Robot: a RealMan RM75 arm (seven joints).
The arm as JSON. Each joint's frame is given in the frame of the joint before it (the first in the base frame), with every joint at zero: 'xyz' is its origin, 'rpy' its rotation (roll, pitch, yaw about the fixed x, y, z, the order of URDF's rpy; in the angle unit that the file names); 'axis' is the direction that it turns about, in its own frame. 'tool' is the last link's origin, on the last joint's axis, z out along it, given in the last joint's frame.
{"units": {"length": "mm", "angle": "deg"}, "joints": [
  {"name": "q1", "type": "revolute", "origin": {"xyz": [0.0, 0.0, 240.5], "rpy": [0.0, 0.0, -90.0]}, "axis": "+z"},
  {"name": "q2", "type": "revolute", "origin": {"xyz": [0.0, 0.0, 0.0], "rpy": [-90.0, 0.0, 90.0]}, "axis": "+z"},
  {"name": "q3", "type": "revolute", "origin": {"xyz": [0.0, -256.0, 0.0], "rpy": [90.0, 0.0, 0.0]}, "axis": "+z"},
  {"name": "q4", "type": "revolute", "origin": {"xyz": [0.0, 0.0, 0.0], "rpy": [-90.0, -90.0, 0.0]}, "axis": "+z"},
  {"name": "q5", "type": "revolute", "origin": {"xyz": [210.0, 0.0, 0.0], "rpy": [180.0, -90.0, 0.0]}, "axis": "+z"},
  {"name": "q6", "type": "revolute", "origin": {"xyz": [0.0, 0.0, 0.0], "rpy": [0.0, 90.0, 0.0]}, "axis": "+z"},
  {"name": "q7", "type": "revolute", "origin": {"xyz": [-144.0, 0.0, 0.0], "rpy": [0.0, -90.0, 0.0]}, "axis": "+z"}
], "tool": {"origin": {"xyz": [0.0, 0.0, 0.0], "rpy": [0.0, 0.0, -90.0]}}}
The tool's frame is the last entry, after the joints.
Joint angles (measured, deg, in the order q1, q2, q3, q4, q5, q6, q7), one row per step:
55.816, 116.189, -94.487, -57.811, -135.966, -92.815, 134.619
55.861, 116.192, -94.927, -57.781, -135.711, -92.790, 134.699
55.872, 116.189, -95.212, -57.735, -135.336, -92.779, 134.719
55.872, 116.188, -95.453, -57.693, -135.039, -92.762, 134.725
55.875, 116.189, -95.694, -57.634, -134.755, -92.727, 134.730
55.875, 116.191, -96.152, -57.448, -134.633, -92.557, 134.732
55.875, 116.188, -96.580, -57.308, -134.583, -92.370, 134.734
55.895, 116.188, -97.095, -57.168, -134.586, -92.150, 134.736
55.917, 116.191, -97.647, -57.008, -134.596, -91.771, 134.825
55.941, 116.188, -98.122, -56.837, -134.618, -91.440, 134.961
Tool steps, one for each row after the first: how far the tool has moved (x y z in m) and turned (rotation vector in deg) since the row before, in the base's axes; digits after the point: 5 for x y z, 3 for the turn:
-0.00018, -0.00100, -0.00107, -0.283, -0.115, 0.079
-0.00026, -0.00097, -0.00088, -0.298, 0.088, -0.030
-0.00012, -0.00080, -0.00074, -0.245, 0.061, -0.020
-0.00007, -0.00076, -0.00076, -0.230, 0.054, -0.022
0.00086, -0.00068, -0.00116, -0.190, -0.223, 0.064
0.00078, -0.00047, -0.00098, -0.118, -0.236, 0.121
0.00083, -0.00046, -0.00111, -0.116, -0.325, 0.210
0.00079, -0.00020, -0.00133, 0.026, -0.285, 0.206
0.00082, -0.00011, -0.00111, 0.064, -0.277, 0.111

